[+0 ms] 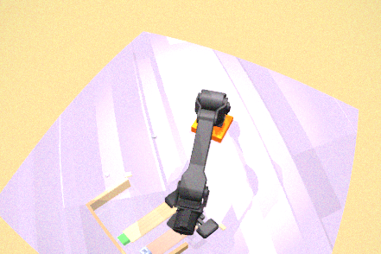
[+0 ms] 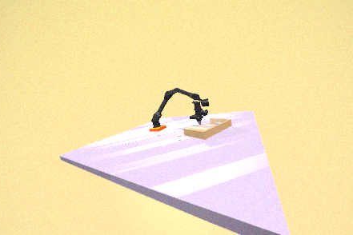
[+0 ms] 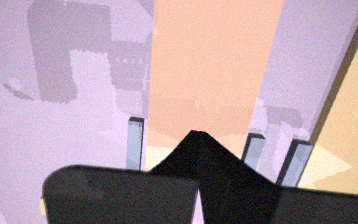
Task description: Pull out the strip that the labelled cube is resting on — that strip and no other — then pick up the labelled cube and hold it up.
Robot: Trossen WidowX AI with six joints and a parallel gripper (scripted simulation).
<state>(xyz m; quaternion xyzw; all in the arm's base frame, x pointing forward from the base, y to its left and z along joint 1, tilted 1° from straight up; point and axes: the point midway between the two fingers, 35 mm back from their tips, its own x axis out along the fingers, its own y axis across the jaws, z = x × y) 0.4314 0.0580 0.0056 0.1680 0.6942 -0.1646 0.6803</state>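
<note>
Now: gripper tip 80 mm short of the peach-orange strip and 40 mm to the left of it. The rest, counted from my gripper tip: tan block (100 mm to the left, 20 mm behind); pale blue cube marked k (170 mm ahead, 90 mm to the right, 10 mm above).
</note>
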